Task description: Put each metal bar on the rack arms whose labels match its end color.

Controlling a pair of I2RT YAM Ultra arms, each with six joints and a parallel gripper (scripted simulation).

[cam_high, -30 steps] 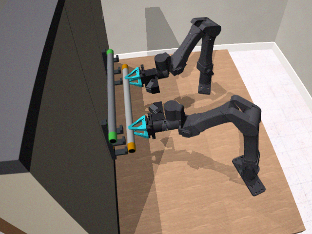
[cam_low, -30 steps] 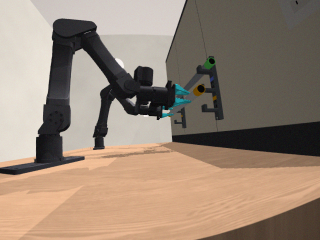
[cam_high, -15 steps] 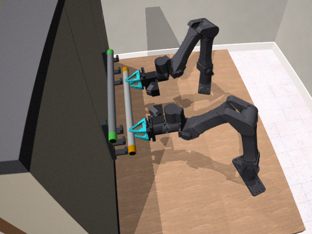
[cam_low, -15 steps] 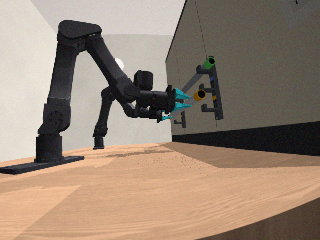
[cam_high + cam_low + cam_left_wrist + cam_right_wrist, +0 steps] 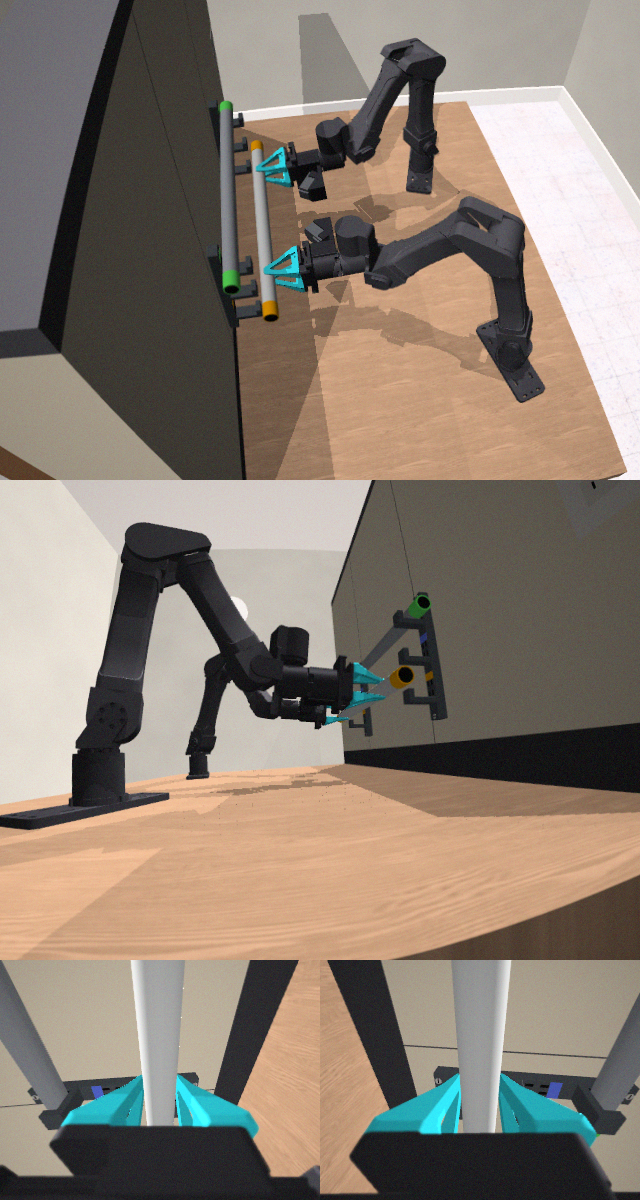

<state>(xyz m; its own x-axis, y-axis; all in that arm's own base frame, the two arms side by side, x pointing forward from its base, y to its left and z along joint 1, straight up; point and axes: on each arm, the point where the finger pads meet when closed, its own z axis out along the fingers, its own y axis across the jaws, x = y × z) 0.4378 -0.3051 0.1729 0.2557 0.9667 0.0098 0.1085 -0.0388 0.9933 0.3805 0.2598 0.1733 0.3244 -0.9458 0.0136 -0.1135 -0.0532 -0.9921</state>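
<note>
Right now my right hand is 15 cm to the right of the orange-ended bar and 2 cm short of it. Also, from my right hand: black baseboard 18 cm to the left, 14 cm below, 11 cm ahead; then dark wall panel 25 cm above, 17 cm to the left, 17 cm ahead; then green-ended bar 15 cm to the left, 13 cm above, 8 cm ahead.
My left gripper is now 150 mm to the left of the orange-ended bar and 10 mm past it. The rest, counted from my left hand: black baseboard: 140 mm below, 120 mm to the right, 90 mm ahead; then dark wall panel: 250 mm above, 150 mm ahead, 120 mm to the right; then green-ended bar: 140 mm to the right, 140 mm above, 50 mm ahead.
</note>
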